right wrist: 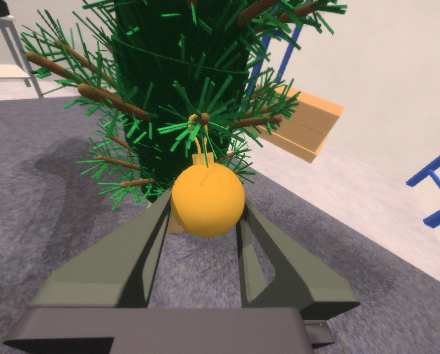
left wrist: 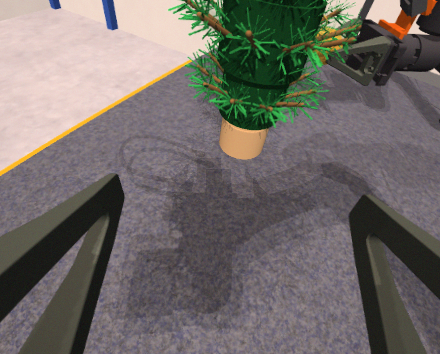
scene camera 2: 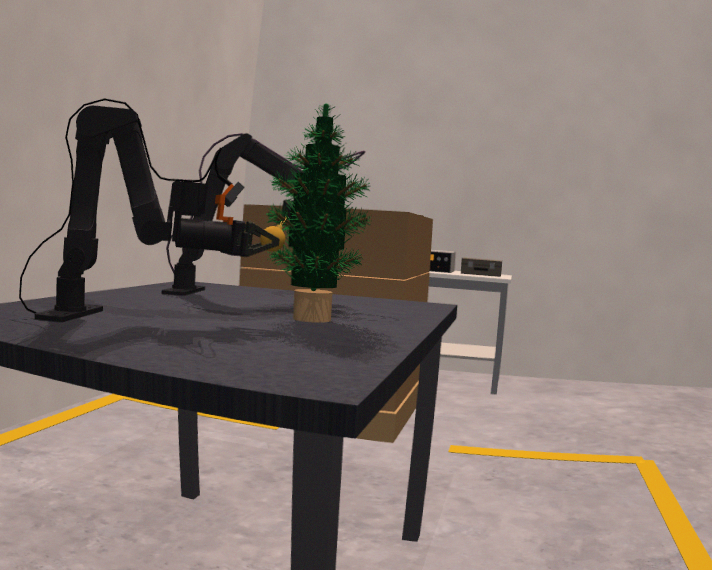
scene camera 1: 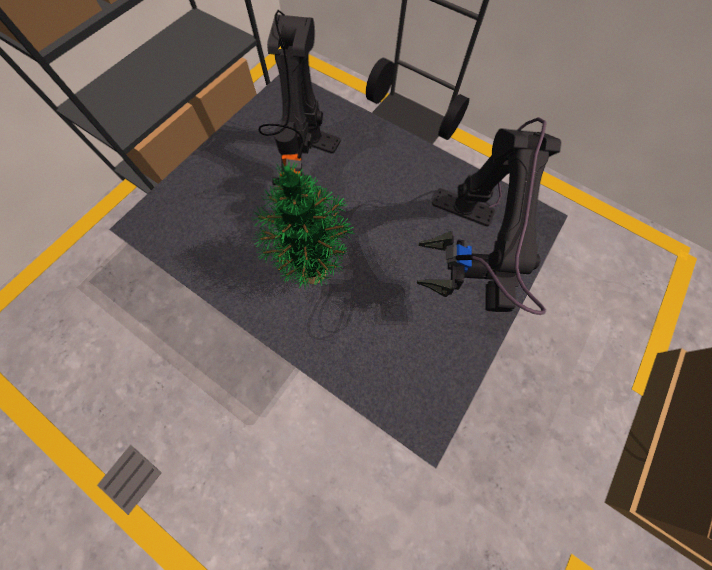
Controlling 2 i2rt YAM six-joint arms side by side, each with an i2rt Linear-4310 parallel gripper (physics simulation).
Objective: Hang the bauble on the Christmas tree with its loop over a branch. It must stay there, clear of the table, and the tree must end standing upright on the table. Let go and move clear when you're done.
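Frame: origin at the left arm's base, x up, y left, z back, level; metres.
Where they show: left gripper, fingertip midpoint: (left wrist: 240, 195) (scene camera 1: 417, 262); right gripper, fingertip midpoint: (right wrist: 206, 198) (scene camera 2: 275, 241); left arm's base at its link origin: (scene camera 2: 184, 291) (scene camera 1: 462, 207); right arm's base at its link origin: (scene camera 2: 70, 314).
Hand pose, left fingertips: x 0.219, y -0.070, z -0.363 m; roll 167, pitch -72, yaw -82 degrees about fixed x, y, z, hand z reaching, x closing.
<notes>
Each offset is from my left fingertips to the centre of the thing. "spot": to the spot under its first point. Level surfaces: height alone.
The green tree @(dx +0.013, dy -0.275, dz -0.051 m) (scene camera 1: 302, 228) (scene camera 2: 317, 219) (left wrist: 257, 55) (right wrist: 175, 55) stands upright on the table in its wooden pot @(spot: dx -0.185, dy -0.315, dz -0.054 m) (scene camera 2: 312, 305) (left wrist: 243, 141). My right gripper (scene camera 2: 275, 237) (right wrist: 206, 198) is shut on the yellow bauble @(dx -0.051, dy -0.355, dz +0.028 m) (scene camera 2: 273, 228) (right wrist: 208, 192), beside the tree and well above the table. In the right wrist view the loop @(dx -0.019, dy -0.334, dz +0.015 m) (right wrist: 198, 142) rises to a brown branch tip @(spot: dx +0.000, dy -0.344, dz +0.031 m) (right wrist: 203, 118); needles partly hide its top, so I cannot tell for certain whether it encircles the branch. My left gripper (scene camera 1: 418, 263) (left wrist: 240, 195) is open and empty, right of the tree in scene camera 1.
The dark table @(dx -0.219 m) (scene camera 1: 380, 362) (scene camera 2: 225, 368) carries both arm bases. The tree's side branches (right wrist: 107, 100) (right wrist: 257, 121) flank the bauble and reach near the right fingers. Off the table stand a shelf rack (scene camera 1: 255, 41), a hand truck (scene camera 1: 399, 35) and large cardboard boxes (scene camera 2: 385, 243).
</notes>
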